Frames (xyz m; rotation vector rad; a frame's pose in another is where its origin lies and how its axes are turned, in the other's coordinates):
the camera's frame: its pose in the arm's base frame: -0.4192 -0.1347 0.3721 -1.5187 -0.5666 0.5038
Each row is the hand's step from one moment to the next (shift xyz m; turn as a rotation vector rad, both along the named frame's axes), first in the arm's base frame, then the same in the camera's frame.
Working: the arm's base frame: its pose in the camera's frame: 0.3980 0.3892 -0.1496 1.5187 0.5666 -0.5038

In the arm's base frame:
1: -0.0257 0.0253 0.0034 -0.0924 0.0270 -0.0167
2: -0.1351 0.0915 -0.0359 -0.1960 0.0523 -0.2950
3: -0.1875 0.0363 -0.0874 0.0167 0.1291 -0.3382
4: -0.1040 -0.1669 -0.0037 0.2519 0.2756 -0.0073
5: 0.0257 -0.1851 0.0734 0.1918 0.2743 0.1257
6: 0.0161 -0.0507 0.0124 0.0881 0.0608 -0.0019
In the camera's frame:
1: -0.0039 -0.0045 0.0357 -0.0551 0.0128 0.0796
2: -0.0482 0.0301 0.1571 -0.1284 0.2865 0.1721
3: -0.1253 0.0794 0.1487 0.0835 0.3385 0.0988
4: -0.1860 -0.0005 -0.0639 0.3689 0.0176 0.0553
5: -0.0945 -0.0721 -0.1618 0.3258 -0.1178 0.0886
6: -0.0191 -0.0117 -0.0498 0.1066 0.0055 -0.0083

